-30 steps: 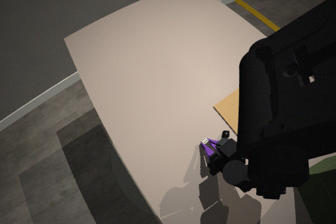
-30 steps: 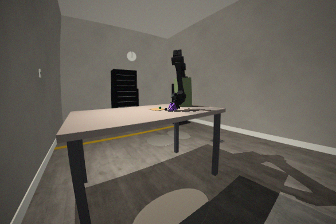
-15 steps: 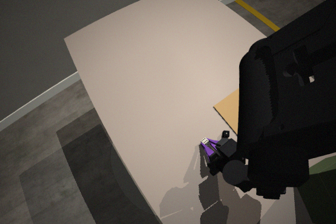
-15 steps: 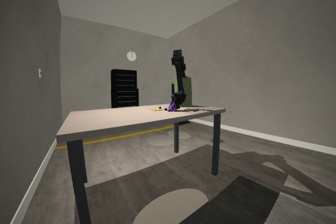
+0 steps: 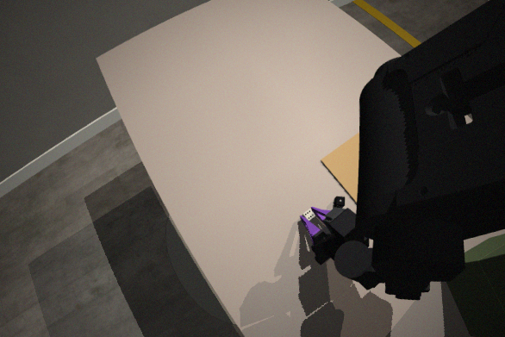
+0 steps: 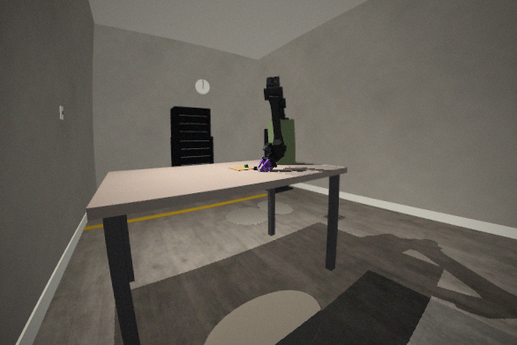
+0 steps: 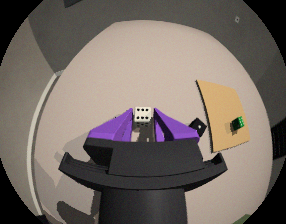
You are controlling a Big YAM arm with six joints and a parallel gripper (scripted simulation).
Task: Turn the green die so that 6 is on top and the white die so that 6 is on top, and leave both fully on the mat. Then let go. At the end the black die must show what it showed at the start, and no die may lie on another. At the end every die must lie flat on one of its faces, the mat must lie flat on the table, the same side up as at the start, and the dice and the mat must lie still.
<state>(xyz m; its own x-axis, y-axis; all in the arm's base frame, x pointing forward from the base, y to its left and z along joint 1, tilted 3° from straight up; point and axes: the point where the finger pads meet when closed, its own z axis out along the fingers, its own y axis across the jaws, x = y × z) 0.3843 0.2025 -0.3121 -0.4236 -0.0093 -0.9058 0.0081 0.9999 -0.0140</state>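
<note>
Right now the white die is right at my hand. Round my hand: black die (7 cm to the right, 2 cm behind); then tan mat (18 cm to the right, 1 cm below, 1 cm ahead); then green die (18 cm to the right, 2 cm behind).
</note>
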